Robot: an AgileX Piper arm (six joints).
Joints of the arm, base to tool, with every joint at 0 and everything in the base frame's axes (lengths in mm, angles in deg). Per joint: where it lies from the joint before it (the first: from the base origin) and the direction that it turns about. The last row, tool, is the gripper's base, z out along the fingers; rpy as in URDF.
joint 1: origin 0 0 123 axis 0 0 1
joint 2: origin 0 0 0 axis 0 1 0
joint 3: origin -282.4 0 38.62 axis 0 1 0
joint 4: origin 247.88 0 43.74 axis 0.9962 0 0.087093
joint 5: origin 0 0 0 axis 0 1 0
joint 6: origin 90.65 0 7.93 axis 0.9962 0 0.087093
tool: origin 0 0 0 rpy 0 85.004 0
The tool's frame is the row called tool.
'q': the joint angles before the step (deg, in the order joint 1, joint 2, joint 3, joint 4, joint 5, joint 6). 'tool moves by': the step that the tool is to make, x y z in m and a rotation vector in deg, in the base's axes. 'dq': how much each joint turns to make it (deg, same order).
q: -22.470 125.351 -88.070 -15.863 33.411 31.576
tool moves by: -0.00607 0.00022 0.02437 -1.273 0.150 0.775
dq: -0.125 -3.357 0.131 -0.181 2.726 -1.630
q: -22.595 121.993 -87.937 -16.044 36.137 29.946
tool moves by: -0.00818 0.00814 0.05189 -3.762 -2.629 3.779
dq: 0.721 -6.884 0.047 -0.359 2.390 -4.032
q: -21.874 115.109 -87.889 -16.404 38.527 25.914
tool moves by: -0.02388 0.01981 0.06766 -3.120 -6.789 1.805
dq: 1.348 -10.868 2.429 0.119 0.858 -0.890
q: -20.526 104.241 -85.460 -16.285 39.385 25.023
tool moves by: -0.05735 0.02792 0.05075 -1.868 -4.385 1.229
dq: 1.010 -15.025 8.805 0.384 1.357 -0.881
